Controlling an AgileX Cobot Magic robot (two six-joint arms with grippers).
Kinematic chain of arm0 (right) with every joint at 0, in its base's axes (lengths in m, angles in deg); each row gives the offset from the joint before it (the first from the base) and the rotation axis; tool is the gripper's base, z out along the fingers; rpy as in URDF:
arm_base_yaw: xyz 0 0 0.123 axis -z
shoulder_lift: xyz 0 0 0 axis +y
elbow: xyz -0.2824 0 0.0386 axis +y
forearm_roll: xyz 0.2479 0 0.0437 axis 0.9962 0 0.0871
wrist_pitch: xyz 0 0 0 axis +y
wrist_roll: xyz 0.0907 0 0.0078 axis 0.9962 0 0.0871
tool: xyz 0 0 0 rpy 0 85 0
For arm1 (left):
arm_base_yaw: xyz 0 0 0.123 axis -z
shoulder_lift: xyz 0 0 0 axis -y
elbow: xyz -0.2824 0 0.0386 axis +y
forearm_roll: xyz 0.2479 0 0.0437 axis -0.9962 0 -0.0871
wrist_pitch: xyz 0 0 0 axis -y
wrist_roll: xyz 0.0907 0 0.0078 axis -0.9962 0 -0.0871
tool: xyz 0 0 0 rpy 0 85 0
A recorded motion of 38 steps. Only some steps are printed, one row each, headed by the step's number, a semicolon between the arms.
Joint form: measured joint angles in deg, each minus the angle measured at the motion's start. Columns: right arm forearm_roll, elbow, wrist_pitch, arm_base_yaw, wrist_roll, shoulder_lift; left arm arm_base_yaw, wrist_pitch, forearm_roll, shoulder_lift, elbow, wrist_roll.
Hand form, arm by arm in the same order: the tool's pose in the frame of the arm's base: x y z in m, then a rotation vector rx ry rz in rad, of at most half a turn. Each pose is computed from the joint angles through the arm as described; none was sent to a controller.
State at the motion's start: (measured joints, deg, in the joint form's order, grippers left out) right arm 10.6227 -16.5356 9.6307 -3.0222 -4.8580 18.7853; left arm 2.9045 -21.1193 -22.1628 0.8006 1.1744 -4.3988
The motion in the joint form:
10: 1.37 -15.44 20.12 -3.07 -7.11 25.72; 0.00 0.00 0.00 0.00 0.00 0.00
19: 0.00 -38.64 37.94 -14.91 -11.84 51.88; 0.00 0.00 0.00 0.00 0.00 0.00
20: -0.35 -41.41 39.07 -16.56 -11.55 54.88; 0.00 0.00 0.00 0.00 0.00 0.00
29: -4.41 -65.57 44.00 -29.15 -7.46 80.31; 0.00 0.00 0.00 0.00 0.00 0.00
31: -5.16 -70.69 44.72 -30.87 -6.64 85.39; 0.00 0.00 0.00 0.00 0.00 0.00
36: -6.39 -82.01 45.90 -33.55 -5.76 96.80; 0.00 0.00 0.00 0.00 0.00 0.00
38: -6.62 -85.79 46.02 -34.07 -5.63 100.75; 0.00 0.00 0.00 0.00 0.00 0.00
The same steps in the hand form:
10: 0.1478 0.0252 0.2831 -0.2040 2.2032 0.1585; 0.0529 0.0098 0.1762 0.3548 1.8151 0.3975
19: 0.2262 0.0862 0.3020 -0.6607 2.4921 0.2309; 0.0529 0.0098 0.1762 0.3548 1.8151 0.3975
20: 0.2357 0.0968 0.3024 -0.7027 2.5075 0.2375; 0.0529 0.0098 0.1762 0.3548 1.8151 0.3975
29: 0.3091 0.2038 0.2826 -0.9759 2.5499 0.2378; 0.0529 0.0098 0.1762 0.3548 1.8151 0.3975
31: 0.3223 0.2250 0.2738 -1.0087 2.5518 0.2318; 0.0529 0.0098 0.1762 0.3548 1.8151 0.3975
36: 0.3511 0.2674 0.2462 -1.0699 2.5524 0.2166; 0.0529 0.0098 0.1762 0.3548 1.8151 0.3975
38: 0.3612 0.2797 0.2339 -1.0827 2.5526 0.2131; 0.0529 0.0098 0.1762 0.3548 1.8151 0.3975

